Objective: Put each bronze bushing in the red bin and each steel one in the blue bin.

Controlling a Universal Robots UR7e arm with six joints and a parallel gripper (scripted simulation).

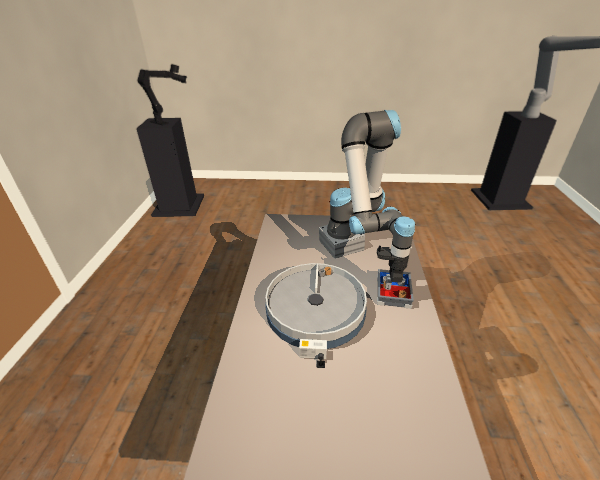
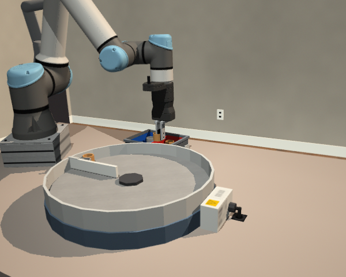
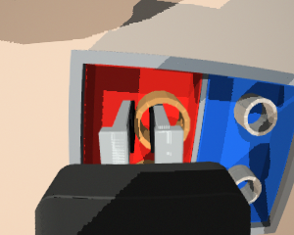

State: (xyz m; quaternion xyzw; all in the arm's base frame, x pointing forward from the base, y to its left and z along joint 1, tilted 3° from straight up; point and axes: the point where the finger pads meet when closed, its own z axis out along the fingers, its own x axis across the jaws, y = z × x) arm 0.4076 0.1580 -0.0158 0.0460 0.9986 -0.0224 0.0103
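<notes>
My gripper is now 50 mm above the bin, 40 mm to the right of it and 40 mm past it. Also, from my hand: round turntable 320 mm to the right, 60 mm ahead, 30 mm below.
</notes>
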